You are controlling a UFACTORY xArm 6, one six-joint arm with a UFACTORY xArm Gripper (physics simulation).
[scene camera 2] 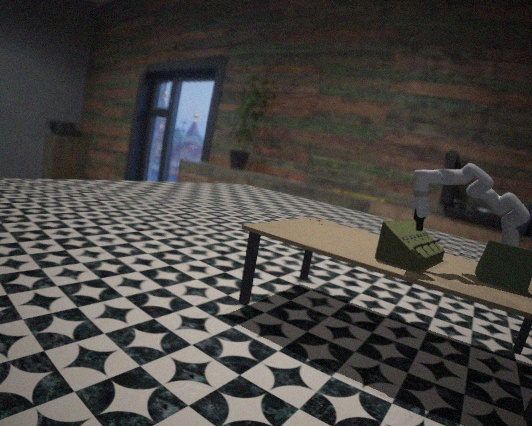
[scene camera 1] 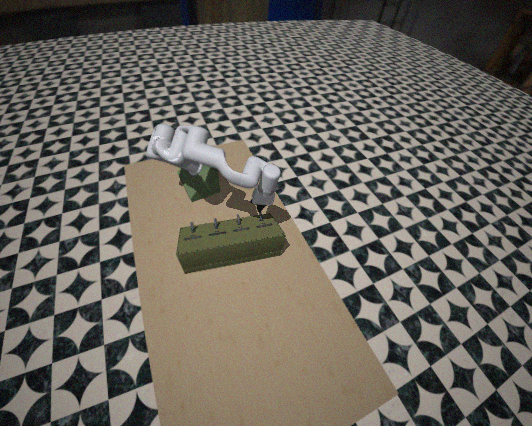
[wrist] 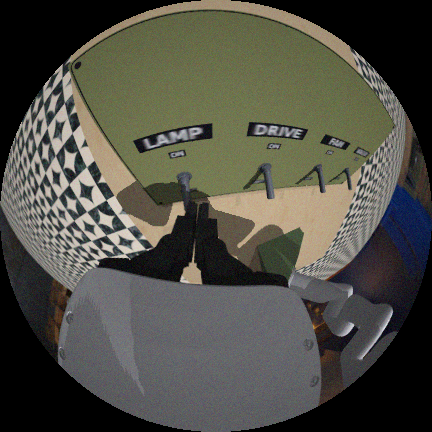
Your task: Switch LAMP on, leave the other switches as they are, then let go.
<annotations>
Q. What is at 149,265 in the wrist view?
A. My gripper.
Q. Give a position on an olive-green switch box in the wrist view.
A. At 214,99
</annotations>
